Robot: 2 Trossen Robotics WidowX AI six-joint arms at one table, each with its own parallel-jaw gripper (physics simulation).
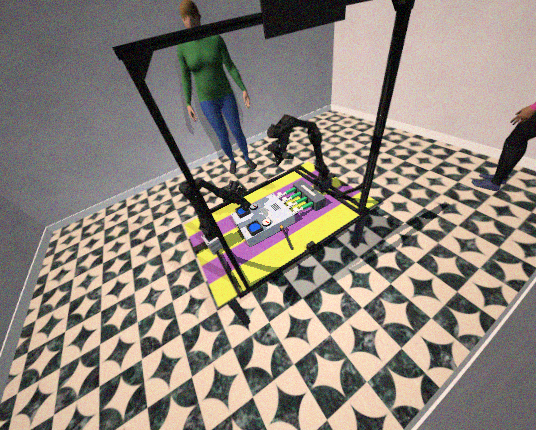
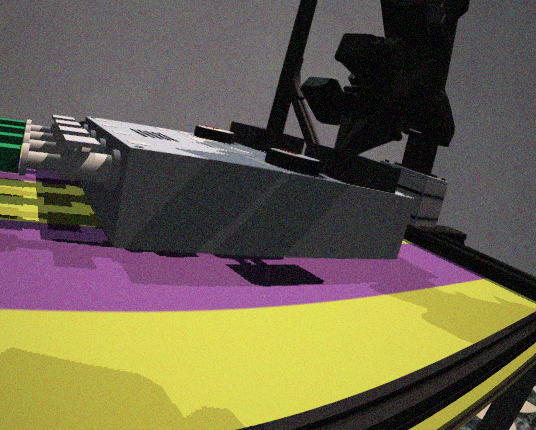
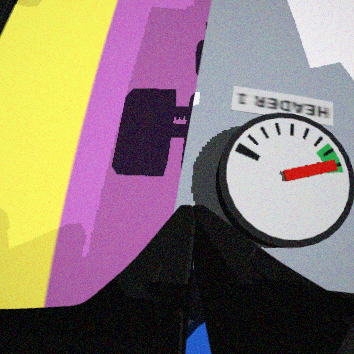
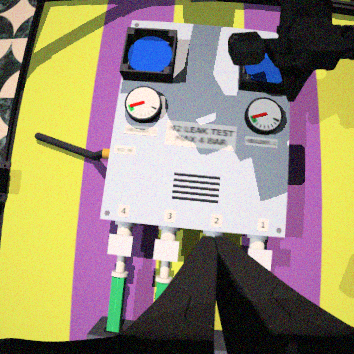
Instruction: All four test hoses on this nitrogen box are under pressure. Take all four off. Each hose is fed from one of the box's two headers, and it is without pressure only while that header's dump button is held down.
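Frame: origin at the left arm's base, x ahead, y left, z up, level; centimetres.
Where they show: left gripper, fingertip midpoint: (image 2: 337,157) (image 3: 190,216) (image 4: 289,100); right gripper, fingertip midpoint: (image 1: 276,166) (image 4: 211,246); left arm's base, link origin: (image 1: 211,236) (image 2: 416,171); right arm's base, link origin: (image 1: 322,178).
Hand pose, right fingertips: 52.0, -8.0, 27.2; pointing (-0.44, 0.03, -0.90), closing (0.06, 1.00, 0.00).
Each offset is from my right fingertips to the top centre of the thing, as dx, dy, dz. "pt": to the spot under its first point.
The nitrogen box (image 1: 286,216) (image 2: 250,215) (image 4: 145,175) lies mid-table. Four white-collared hoses with green sleeves (image 1: 306,205) (image 2: 10,155) (image 4: 116,302) sit at its ports; hose 2 is mostly hidden. One blue dump button @(-27.6, -5.2, -28.8) (image 1: 255,228) (image 4: 150,54) is uncovered; the other blue button @(-24.8, +13.6, -28.8) (image 1: 243,212) (image 3: 198,342) (image 4: 270,72) is partly hidden by the left arm. The header 1 gauge @(pt -17.4, +12.3, -28.9) (image 3: 290,200) (image 4: 264,116) and the other gauge @(pt -18.8, -6.3, -28.9) (image 4: 143,104) read in green. My left gripper (image 1: 248,204) (image 2: 342,152) (image 3: 190,216) is shut, low beside header 1's gauge and button. My right gripper (image 1: 280,161) (image 4: 211,246) is shut, above port 2.
A grey block @(pt +19.3, -13.6, -30.4) (image 1: 316,198) stands at the hoses' far end. A black supply hose @(pt -15.0, -22.1, -37.0) (image 1: 288,239) (image 4: 65,145) leaves the box's side at an orange fitting @(pt -12.5, -13.6, -33.5) (image 4: 105,153). A black frame (image 1: 162,122) rises around the table. A person in green (image 1: 210,70) stands behind it.
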